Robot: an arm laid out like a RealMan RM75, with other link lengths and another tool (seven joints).
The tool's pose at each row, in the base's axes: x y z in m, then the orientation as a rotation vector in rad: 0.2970, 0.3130, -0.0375, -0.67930, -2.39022, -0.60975; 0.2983, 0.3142, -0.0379, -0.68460, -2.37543, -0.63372; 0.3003, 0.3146, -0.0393, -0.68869, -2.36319, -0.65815; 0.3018, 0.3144, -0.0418, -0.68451, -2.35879, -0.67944; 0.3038, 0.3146, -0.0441, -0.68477, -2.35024, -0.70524; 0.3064, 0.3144, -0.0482, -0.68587, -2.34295, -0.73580; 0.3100, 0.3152, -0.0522, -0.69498, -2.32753, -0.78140; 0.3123, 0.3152, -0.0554, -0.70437, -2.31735, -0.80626; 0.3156, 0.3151, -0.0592, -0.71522, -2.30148, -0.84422; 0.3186, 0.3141, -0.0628, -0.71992, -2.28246, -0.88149
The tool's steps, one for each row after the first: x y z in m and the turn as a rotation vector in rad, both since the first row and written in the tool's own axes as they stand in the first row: -0.0008, 0.0016, 0.0004, -0.01839, 0.01165, 0.00243; -0.0029, 0.0027, 0.0009, -0.03695, 0.02125, 0.00301; -0.0056, 0.0028, 0.0020, -0.05118, 0.02670, -0.00362; -0.0084, 0.0035, 0.0030, -0.06989, 0.03403, -0.00723; -0.0129, 0.0038, 0.0049, -0.09233, 0.03961, -0.01210; -0.0177, 0.0055, 0.0068, -0.12795, 0.04868, -0.01323; -0.0214, 0.0060, 0.0082, -0.14864, 0.05325, -0.01054; -0.0261, 0.0068, 0.0096, -0.17942, 0.06139, -0.00859; -0.0308, 0.0069, 0.0105, -0.20835, 0.07421, -0.00926
